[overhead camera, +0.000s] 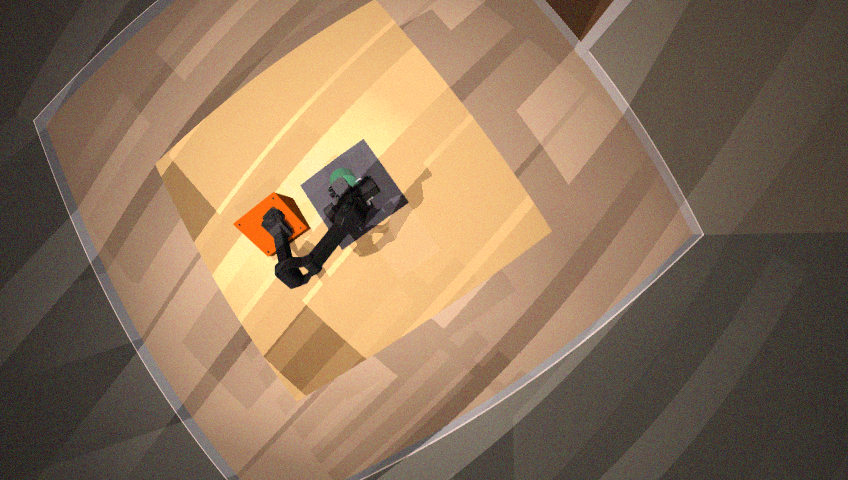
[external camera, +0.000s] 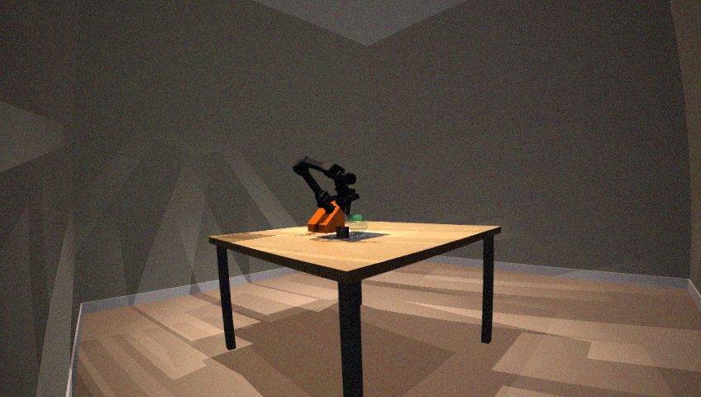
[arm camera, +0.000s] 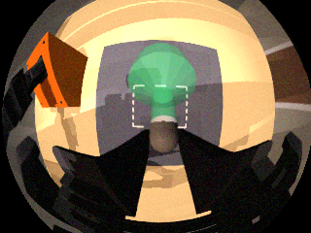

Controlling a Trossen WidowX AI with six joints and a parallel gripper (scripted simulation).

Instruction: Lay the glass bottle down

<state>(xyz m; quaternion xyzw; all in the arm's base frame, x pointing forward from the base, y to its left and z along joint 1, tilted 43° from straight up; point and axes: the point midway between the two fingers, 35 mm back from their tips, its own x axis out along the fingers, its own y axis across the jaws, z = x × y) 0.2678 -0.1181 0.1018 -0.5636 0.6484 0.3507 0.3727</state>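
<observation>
Now: the dark grey mat 13 cm below my gripper tip and 4 cm to the left of it. The rest, counted from my gripper tip: green glass bottle (4 cm to the left, 3 cm below).
</observation>
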